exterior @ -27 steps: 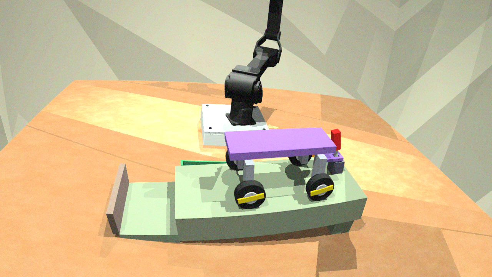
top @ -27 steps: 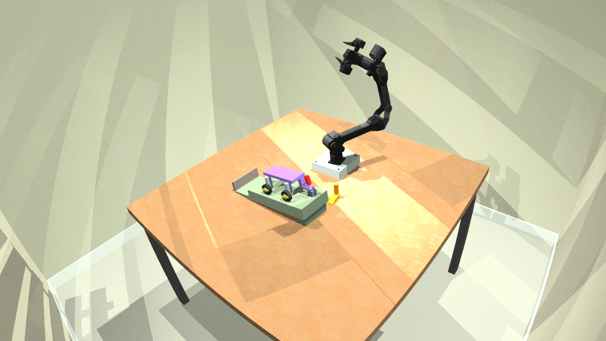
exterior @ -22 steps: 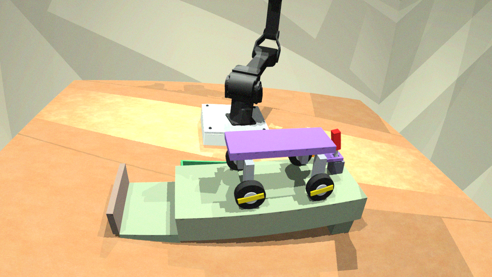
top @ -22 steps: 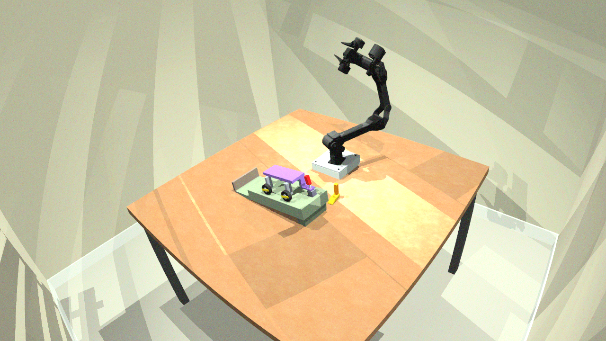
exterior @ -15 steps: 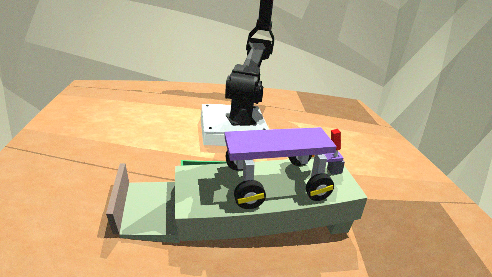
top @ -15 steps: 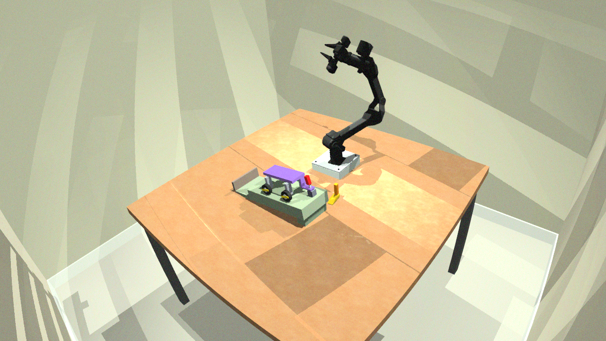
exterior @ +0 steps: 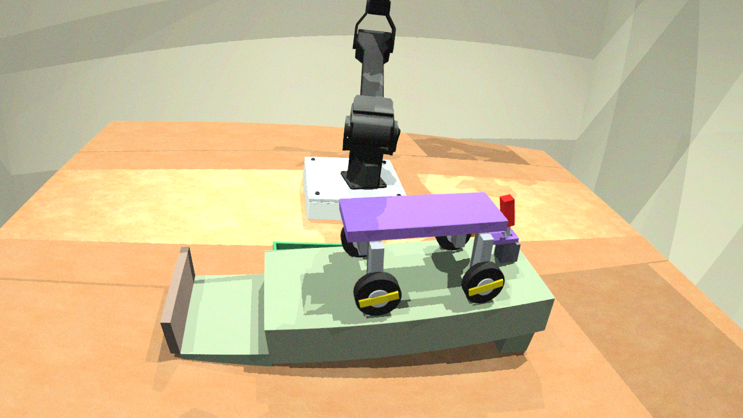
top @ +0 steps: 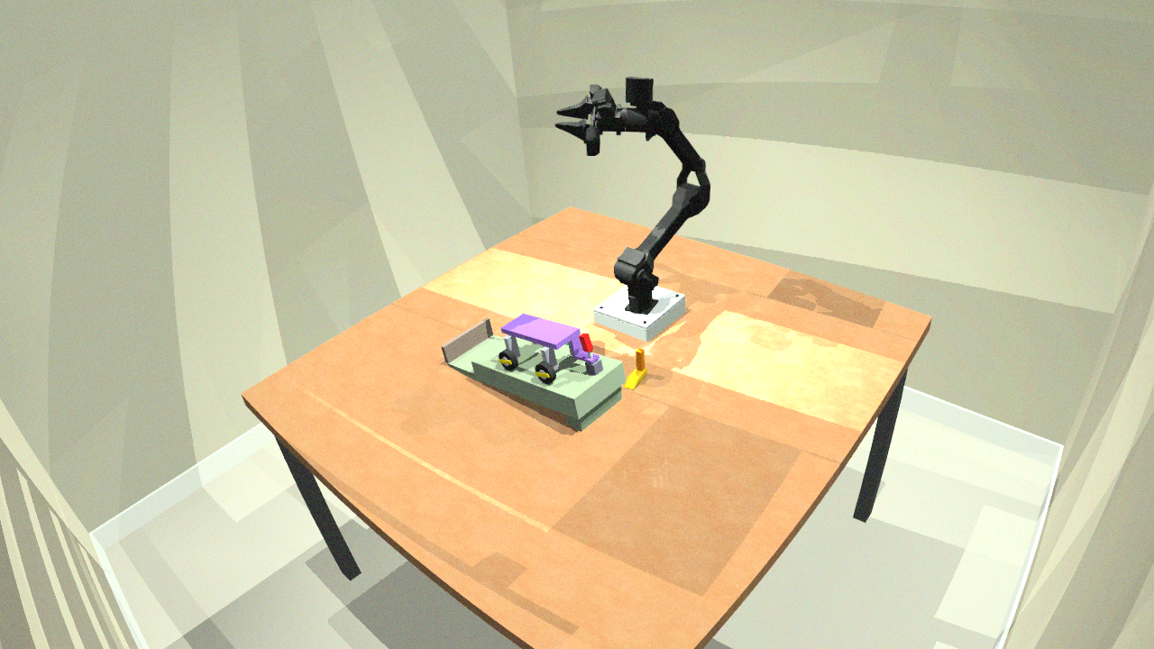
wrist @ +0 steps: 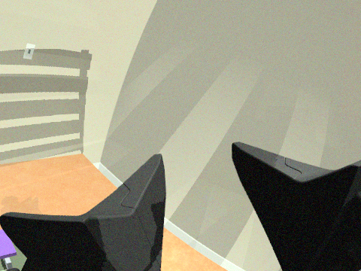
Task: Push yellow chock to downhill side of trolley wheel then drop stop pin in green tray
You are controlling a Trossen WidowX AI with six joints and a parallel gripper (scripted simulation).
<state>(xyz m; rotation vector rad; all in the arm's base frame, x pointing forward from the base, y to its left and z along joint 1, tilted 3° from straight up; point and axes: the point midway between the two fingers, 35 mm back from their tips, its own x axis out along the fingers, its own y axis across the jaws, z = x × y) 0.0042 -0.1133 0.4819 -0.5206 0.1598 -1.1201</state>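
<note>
Right now the yellow chock is 50 cm below my gripper tip, 26 cm to the left of it and 18 cm ahead of it. From my gripper tip the other things lie so: green tray (53 cm below, 15 cm ahead, 3 cm to the left); purple trolley (41 cm below, 29 cm ahead, 10 cm to the left); red-headed stop pin (39 cm below, 29 cm ahead, 21 cm to the left).
</note>
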